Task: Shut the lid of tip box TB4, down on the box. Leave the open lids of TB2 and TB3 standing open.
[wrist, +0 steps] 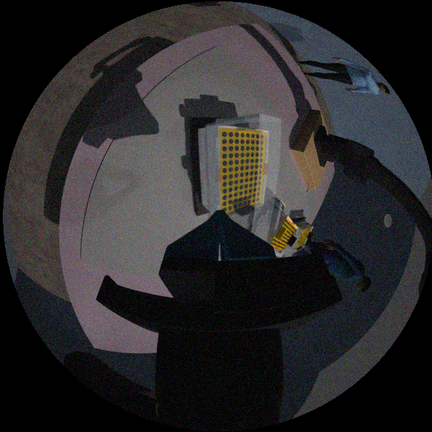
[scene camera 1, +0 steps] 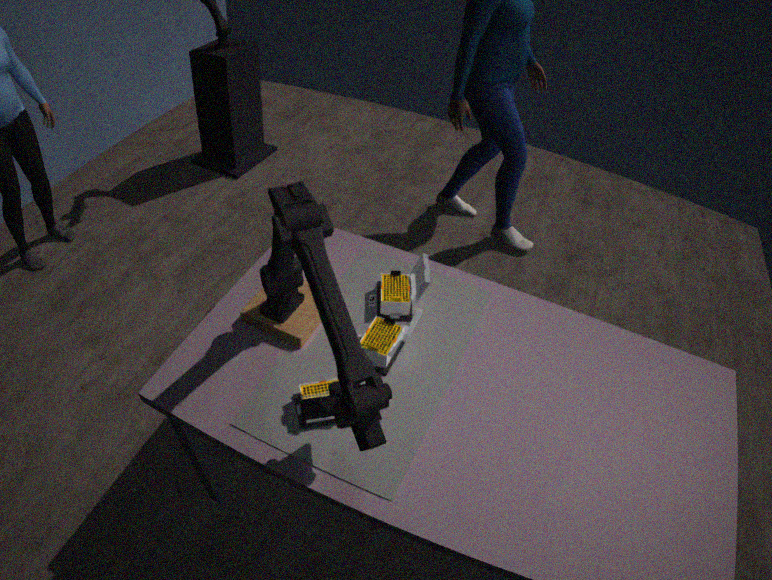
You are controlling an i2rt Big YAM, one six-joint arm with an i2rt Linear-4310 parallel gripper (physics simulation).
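Places are measured from the arm's base along level axes (x left, y back, z up), in centimetres.
Pixels of known places: arm's base, link origin: [scene camera 1: 282,305].
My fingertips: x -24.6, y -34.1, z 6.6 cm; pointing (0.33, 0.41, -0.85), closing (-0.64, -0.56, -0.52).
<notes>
Ahead of a thing's pixels: the offset from my fingertips to its top centre. "spot": to the spot under its first point. Level surfaces: height alone.
The nearest tip box, which I take to be TB4 {dx +3.6, dy +6.3, dz -3.1 cm} [scene camera 1: 317,389] [wrist: 243,170], has a yellow rack with dark holes. In the wrist view its clear lid [wrist: 273,150] shows above and around the rack, offset to the right; its exact tilt is hard to tell. My gripper [wrist: 219,215] is shut and empty, its tips at the box's lower edge in the wrist view; contact cannot be told. In the scene view the dark wrist hides part of the box. Two other tip boxes {dx +46.1, dy +8.4, dz -3.1 cm} [scene camera 1: 395,288] {dx +27.6, dy +3.5, dz -3.1 cm} [scene camera 1: 381,336] stand behind it, with open lids {spot: dx +49.5, dy +1.0, dz +3.8 cm} [scene camera 1: 426,268] {spot: dx +29.7, dy -4.5, dz +3.9 cm} [scene camera 1: 414,320] on their right; which is TB2 or TB3 is unclear.
The boxes stand on a grey-green mat {dz -10.5 cm} [scene camera 1: 436,374] [wrist: 165,110] on the pink table {dz -10.8 cm} [scene camera 1: 561,405]. The arm's wooden base [scene camera 1: 299,330] [wrist: 310,162] is at the table's left. The two other boxes stand close together. Two people stand beyond the table.
</notes>
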